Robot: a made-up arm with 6 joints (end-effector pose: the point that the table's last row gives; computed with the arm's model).
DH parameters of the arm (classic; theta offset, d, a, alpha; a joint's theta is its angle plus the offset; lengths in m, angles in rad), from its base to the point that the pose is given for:
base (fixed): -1.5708 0.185 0 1.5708
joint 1: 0 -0.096 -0.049 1.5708
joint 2: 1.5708 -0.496 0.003 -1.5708
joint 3: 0 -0.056 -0.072 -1.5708
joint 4: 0 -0.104 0.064 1.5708
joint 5: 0 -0.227 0.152 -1.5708
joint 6: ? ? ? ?
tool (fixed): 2.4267 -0.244 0 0
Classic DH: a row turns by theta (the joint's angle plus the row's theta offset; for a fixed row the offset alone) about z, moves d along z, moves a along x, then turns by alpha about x.
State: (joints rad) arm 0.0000 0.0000 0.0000 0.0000 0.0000 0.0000
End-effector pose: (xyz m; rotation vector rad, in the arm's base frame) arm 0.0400 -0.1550 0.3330 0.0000 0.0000 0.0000
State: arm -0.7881 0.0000 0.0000 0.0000 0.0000 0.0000
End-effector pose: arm 0.0400 -0.2142 0.1795 0.7881 0.0000 0.0000
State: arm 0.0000 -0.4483 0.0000 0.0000 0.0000 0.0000
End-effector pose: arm 0.1340 -0.1591 0.3330 0.0000 0.0000 0.4483
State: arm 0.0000 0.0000 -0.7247 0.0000 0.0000 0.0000
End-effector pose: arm 0.2840 -0.1550 0.3853 0.0000 -0.7247 0.0000
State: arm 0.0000 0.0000 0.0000 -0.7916 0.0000 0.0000
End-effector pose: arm -0.0281 -0.0221 0.3330 0.0000 0.0000 -0.7916
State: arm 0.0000 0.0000 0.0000 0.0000 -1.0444 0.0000
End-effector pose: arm 0.2813 -0.1550 0.4017 0.0000 -1.0444 0.0000
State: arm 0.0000 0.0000 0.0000 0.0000 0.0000 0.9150
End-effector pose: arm -0.0581 -0.1137 0.3330 0.0000 0.0000 0.9150
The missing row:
joint 6: 0.7149 0 -0.1205 0
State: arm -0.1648 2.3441 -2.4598 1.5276 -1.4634 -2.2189
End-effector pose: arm 0.2747 -0.0613 1.1648 -0.7165 -1.4166 -0.5421
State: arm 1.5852 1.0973 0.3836 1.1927 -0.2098 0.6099
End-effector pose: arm -0.1114 0.1081 0.2130 -1.1900 0.3816 0.6095
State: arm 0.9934 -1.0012 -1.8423 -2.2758 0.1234 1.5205
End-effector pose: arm 0.0047 0.8552 0.2512 0.6463 -0.8340 0.7134
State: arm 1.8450 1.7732 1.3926 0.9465 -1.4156 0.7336
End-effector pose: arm 0.1501 0.1188 -0.1334 -1.3178 -1.3015 0.2688
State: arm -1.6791 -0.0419 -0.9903 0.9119 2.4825 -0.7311
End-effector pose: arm 0.0925 -0.6344 -0.1824 0.0453 1.0134 0.2175
